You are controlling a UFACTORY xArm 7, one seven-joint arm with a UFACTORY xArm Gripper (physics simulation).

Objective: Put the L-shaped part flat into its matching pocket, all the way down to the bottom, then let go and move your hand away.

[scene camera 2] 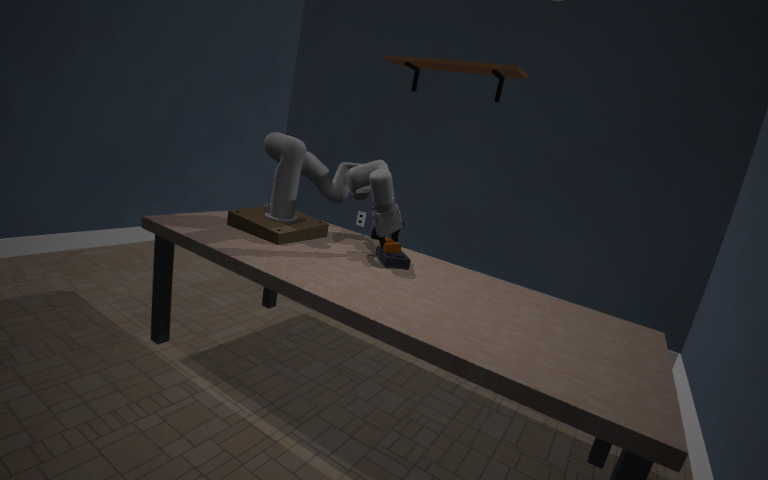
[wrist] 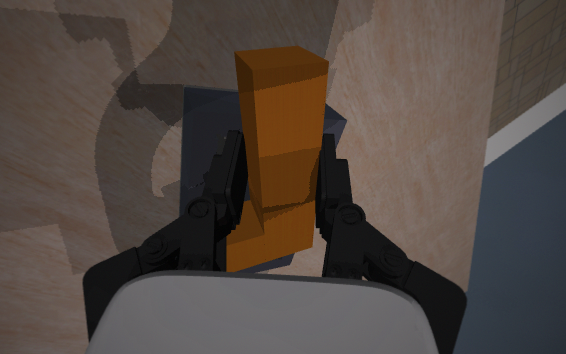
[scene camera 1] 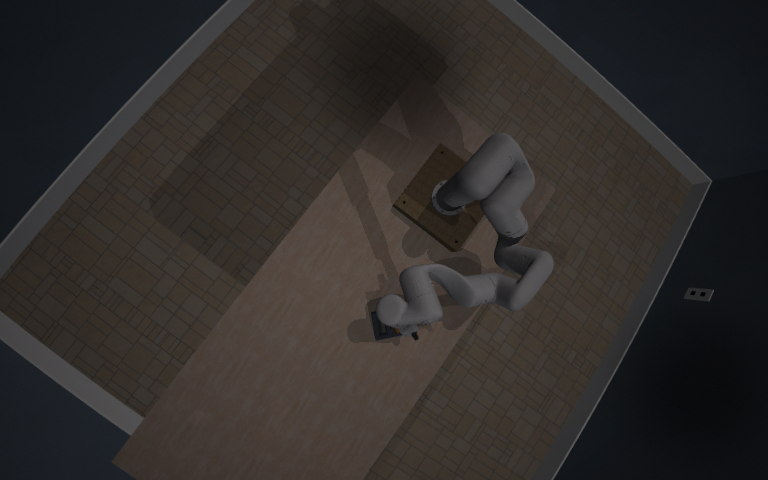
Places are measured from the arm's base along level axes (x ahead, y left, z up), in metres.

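Pixels of known places: gripper, fingertip midpoint: (wrist: pixel 281 151); arm's base at its link origin: (scene camera 2: pixel 281 217) (scene camera 1: pixel 448 198).
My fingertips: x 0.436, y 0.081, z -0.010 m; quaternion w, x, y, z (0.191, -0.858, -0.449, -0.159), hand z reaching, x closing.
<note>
For each thing: its top centre in the pictures, then the offset to it from my fingertips. Level surfaces: height alone.
- orange L-shaped part at its top centre: (wrist: pixel 265 197) (scene camera 1: pixel 408 318) (scene camera 2: pixel 387 239) 0.026 m up, 0.008 m back, 0.018 m right
- dark blue-grey pocket block at its top centre: (wrist: pixel 257 213) (scene camera 1: pixel 394 323) (scene camera 2: pixel 393 252) 0.008 m down, 0.033 m ahead, 0.043 m right
- long wooden table at its surface level: 0.045 m down
The orange L-shaped part (scene camera 1: pixel 397 330) (scene camera 2: pixel 391 247) (wrist: pixel 287 120) is held over the dark blue-grey pocket block (scene camera 1: pixel 374 326) (scene camera 2: pixel 397 263) (wrist: pixel 202 115). In the wrist view its long arm points away from the camera's base and its short arm points left at the near end. My gripper (scene camera 2: pixel 388 240) (wrist: pixel 281 151) is shut on the long arm, one finger on each side. The part covers much of the block in the wrist view, so its matching pocket is hidden. In scene camera 2 the part is right above the block's top; whether they touch I cannot tell.
The block lies on the long wooden table (scene camera 1: pixel 271 339) (scene camera 2: pixel 481 316). My arm's base stands on a brown wooden plinth (scene camera 1: pixel 421 195) (scene camera 2: pixel 300 230). A wall shelf (scene camera 2: pixel 453 65) hangs high behind the table. In the wrist view the table's edge runs down the right side.
</note>
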